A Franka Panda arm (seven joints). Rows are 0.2 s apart.
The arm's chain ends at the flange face. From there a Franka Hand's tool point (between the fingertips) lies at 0.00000 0.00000 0.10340 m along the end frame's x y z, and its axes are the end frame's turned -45 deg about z.
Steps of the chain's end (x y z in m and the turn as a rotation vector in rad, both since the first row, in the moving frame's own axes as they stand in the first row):
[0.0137, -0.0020, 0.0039, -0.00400, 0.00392, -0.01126]
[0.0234, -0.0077, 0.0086, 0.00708, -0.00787, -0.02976]
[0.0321, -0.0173, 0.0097, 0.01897, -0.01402, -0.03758]
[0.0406, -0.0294, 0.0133, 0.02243, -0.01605, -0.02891]
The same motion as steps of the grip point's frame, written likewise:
[0.0111, 0.0089, 0.0039, -0.00560, -0.00006, -0.01126]
[0.0219, 0.0100, 0.0086, 0.01057, -0.00056, -0.02976]
[0.0352, 0.0080, 0.0097, 0.02333, 0.00350, -0.03758]
[0.0499, 0.0051, 0.0133, 0.02721, 0.00451, -0.02891]

